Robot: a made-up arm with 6 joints.
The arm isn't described. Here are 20 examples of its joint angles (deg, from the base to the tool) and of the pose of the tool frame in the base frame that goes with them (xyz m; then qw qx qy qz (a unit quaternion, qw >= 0)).
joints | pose
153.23 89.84 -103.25 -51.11 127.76 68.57 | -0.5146 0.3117 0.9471 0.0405 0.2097 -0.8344 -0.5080
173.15 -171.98 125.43 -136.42 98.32 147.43 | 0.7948 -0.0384 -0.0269 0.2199 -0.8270 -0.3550 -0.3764
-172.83 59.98 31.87 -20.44 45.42 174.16 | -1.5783 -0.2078 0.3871 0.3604 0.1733 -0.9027 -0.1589
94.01 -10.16 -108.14 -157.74 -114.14 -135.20 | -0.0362 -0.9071 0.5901 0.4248 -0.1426 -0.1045 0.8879
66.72 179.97 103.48 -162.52 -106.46 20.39 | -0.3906 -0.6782 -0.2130 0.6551 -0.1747 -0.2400 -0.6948
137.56 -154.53 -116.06 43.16 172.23 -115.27 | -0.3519 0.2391 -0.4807 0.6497 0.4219 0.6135 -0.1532
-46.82 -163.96 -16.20 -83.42 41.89 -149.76 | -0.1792 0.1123 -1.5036 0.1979 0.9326 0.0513 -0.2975
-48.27 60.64 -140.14 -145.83 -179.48 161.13 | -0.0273 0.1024 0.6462 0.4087 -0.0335 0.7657 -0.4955
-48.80 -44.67 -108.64 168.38 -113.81 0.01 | -0.6347 0.7539 0.0029 0.3232 -0.3365 0.0721 0.8816
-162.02 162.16 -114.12 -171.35 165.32 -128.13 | -0.6850 -0.2656 0.0078 0.2793 -0.8356 0.1791 -0.4379
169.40 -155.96 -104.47 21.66 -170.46 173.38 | -0.4310 0.0423 -0.5782 0.7712 -0.1130 0.5739 -0.2512
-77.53 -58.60 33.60 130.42 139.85 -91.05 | -0.0935 0.9861 1.1966 0.1415 -0.9353 0.2449 -0.2127
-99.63 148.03 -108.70 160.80 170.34 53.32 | -0.0820 -0.8142 0.1423 0.1215 -0.0531 0.9101 0.3927
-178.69 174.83 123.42 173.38 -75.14 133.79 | 0.6736 -0.0147 0.0225 0.3982 -0.1282 0.0023 0.9083
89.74 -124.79 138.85 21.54 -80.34 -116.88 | 0.0058 -0.4977 0.6704 0.8294 0.4911 0.2571 -0.0696
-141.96 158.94 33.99 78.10 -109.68 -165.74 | -0.1350 0.0125 -1.3052 0.7646 -0.1897 -0.5671 -0.2402
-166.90 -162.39 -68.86 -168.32 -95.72 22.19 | -0.3374 -0.1582 -1.1632 0.3883 0.1018 0.9156 0.0211
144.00 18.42 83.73 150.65 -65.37 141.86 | -0.8912 0.6731 0.5223 0.2552 -0.9600 -0.0979 -0.0610
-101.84 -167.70 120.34 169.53 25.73 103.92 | 0.2506 0.9078 0.1127 0.0751 0.1155 0.5819 0.8015
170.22 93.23 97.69 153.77 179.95 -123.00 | -0.5696 0.0504 -0.5848 0.5953 0.0659 -0.0692 -0.7978
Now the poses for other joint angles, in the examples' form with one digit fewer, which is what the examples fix.
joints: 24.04 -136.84 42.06 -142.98 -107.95 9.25
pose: -1.260 -0.415 -0.304 0.210 -0.068 -0.323 -0.920
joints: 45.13 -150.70 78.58 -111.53 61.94 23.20
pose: -0.836 -0.950 -0.207 0.645 0.757 0.096 0.048
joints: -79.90 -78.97 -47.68 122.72 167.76 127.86
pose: -0.149 1.262 -0.147 0.710 0.277 0.421 -0.492
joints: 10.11 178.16 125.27 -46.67 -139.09 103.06
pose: -0.661 0.003 -0.179 0.180 -0.839 -0.437 -0.268
